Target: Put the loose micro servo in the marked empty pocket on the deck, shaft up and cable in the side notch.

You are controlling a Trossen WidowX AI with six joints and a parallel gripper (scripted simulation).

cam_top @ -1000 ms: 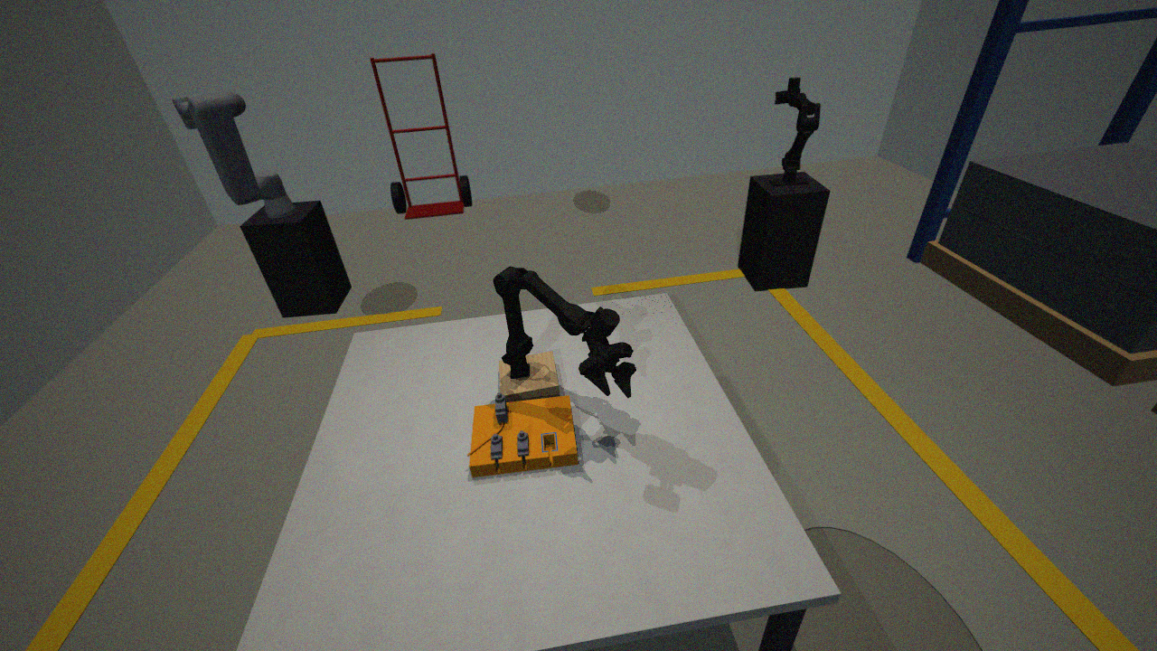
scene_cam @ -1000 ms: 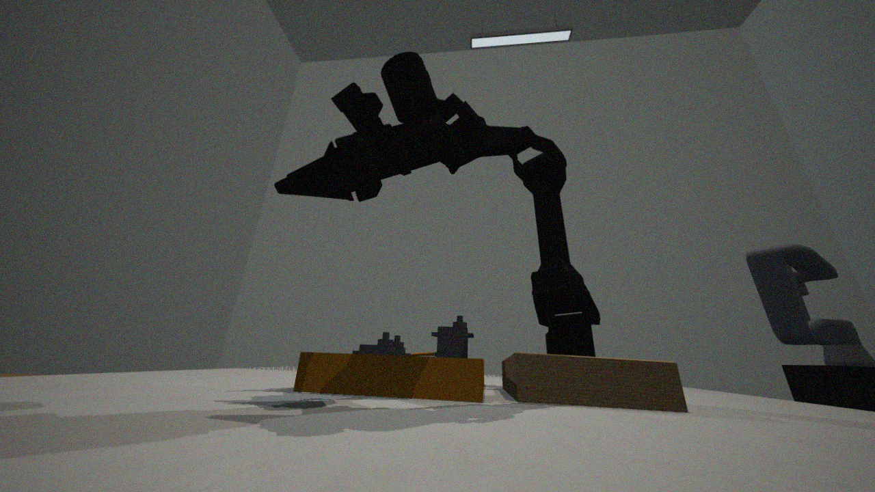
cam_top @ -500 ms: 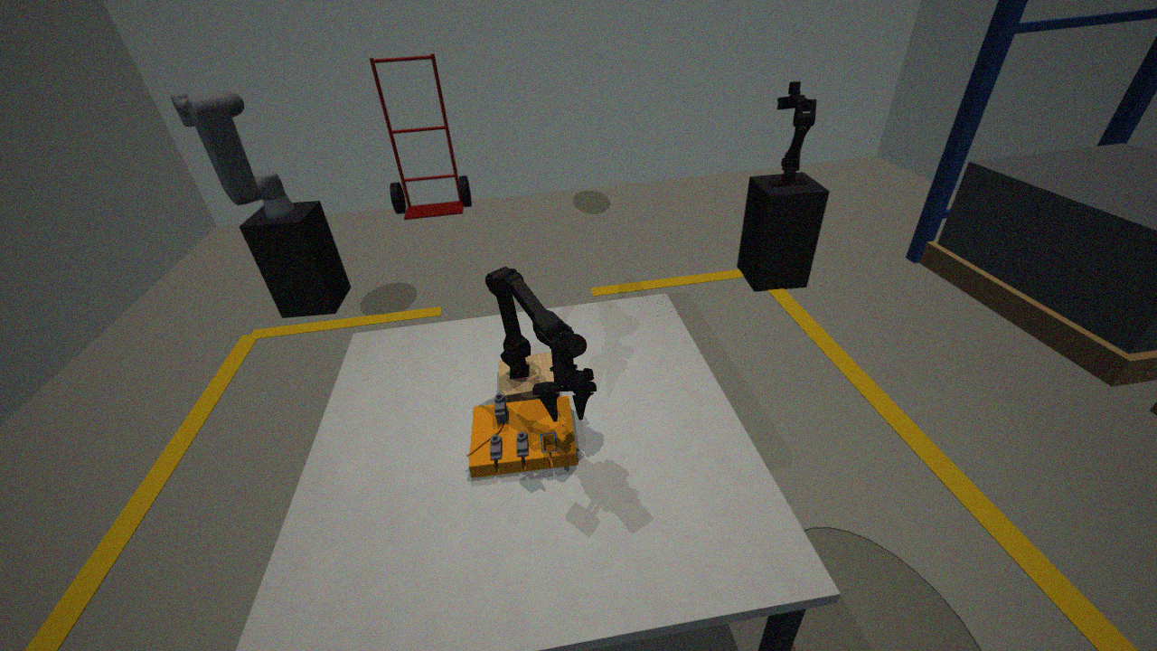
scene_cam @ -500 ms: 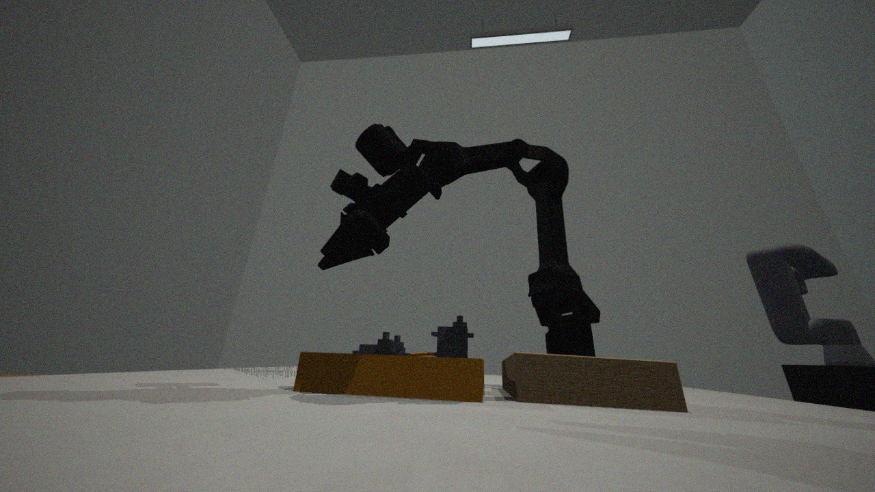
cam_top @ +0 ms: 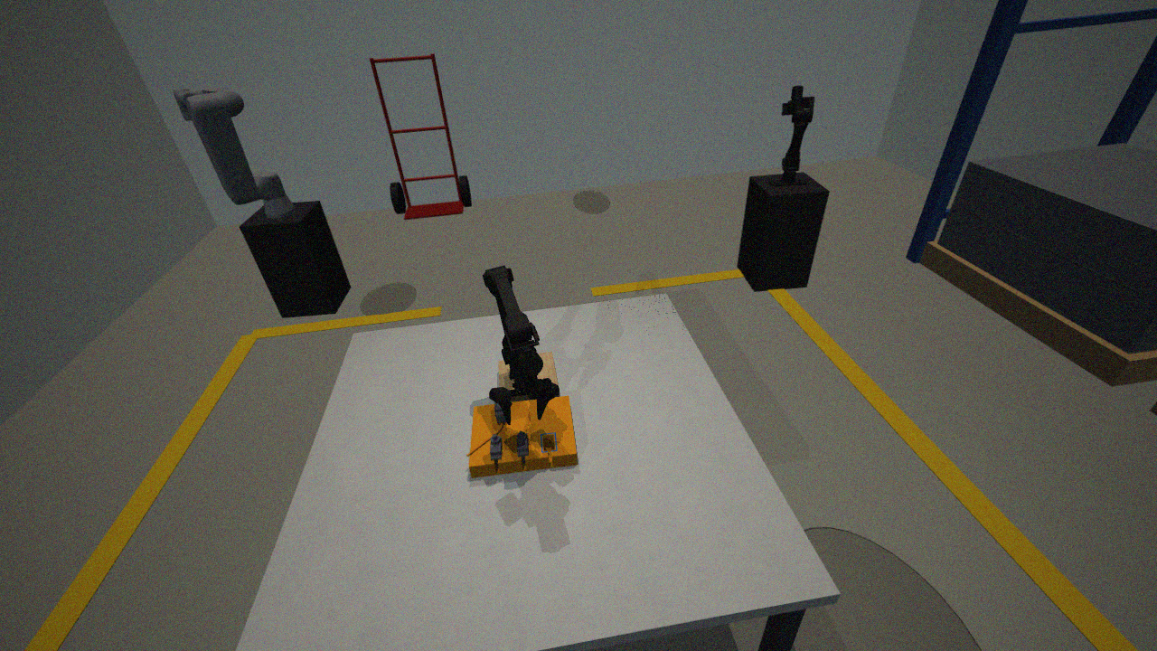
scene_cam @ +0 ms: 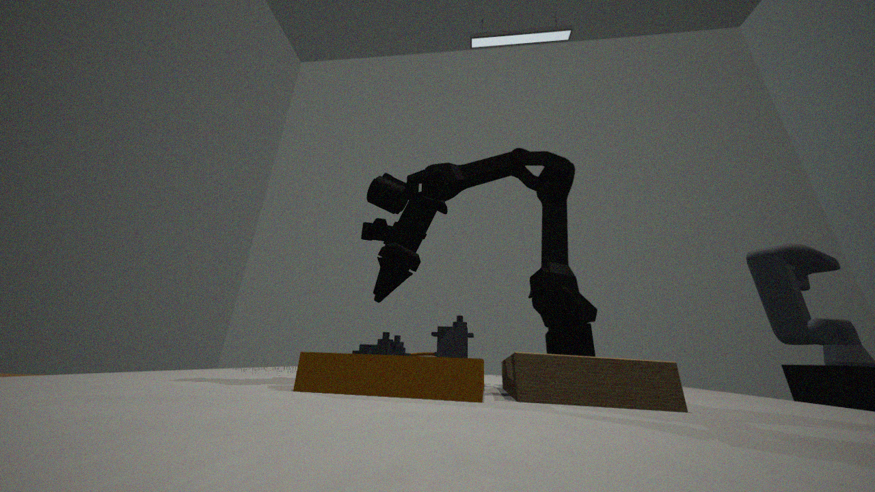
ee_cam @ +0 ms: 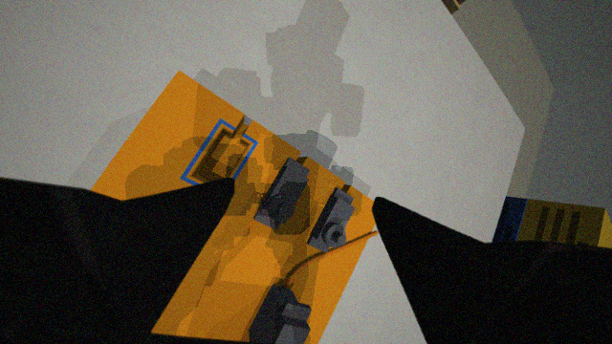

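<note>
Now: gripper tip 120 mm past the orange deck, 20 mm to the left of it and 120 mm above it.
</note>
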